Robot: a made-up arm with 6 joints.
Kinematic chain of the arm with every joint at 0, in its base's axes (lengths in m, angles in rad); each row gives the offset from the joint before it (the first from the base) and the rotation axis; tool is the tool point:
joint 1: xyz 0 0 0.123 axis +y
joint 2: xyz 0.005 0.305 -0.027 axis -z
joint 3: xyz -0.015 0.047 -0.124 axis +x
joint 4: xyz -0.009 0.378 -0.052 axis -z
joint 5: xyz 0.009 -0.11 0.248 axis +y
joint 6: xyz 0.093 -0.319 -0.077 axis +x
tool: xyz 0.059 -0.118 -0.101
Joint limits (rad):
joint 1: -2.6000..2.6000
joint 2: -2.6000..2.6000
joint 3: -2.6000..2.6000
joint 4: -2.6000..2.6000
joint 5: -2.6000..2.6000
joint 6: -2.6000..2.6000
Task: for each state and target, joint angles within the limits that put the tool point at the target. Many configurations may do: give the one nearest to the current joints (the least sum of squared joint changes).
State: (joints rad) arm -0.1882 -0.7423 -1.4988 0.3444 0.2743 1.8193
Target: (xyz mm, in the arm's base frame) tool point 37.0 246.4 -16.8
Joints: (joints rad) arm -0.4094 -0.9133 -1.6821 0.3216 0.3220 1.2392
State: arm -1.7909 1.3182 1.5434 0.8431 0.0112 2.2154
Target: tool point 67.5 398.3 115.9
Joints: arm -1.7931 1.3696 1.3699 0.7203 0.1315 2.2449
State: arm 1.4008 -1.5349 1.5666 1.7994 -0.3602 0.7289
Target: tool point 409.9 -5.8 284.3
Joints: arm 1.9251 -1.0793 1.5245 2.1596 0.1303 1.1640
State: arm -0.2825 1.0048 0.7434 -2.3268 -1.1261 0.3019
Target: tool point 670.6 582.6 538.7
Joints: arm 0.0997 0.7596 0.6323 -2.0509 -0.8710 0.6250
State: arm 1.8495 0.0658 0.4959 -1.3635 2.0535 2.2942
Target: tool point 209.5 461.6 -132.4
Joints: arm 1.3133 0.0877 0.7181 -1.8135 2.1965 2.3160
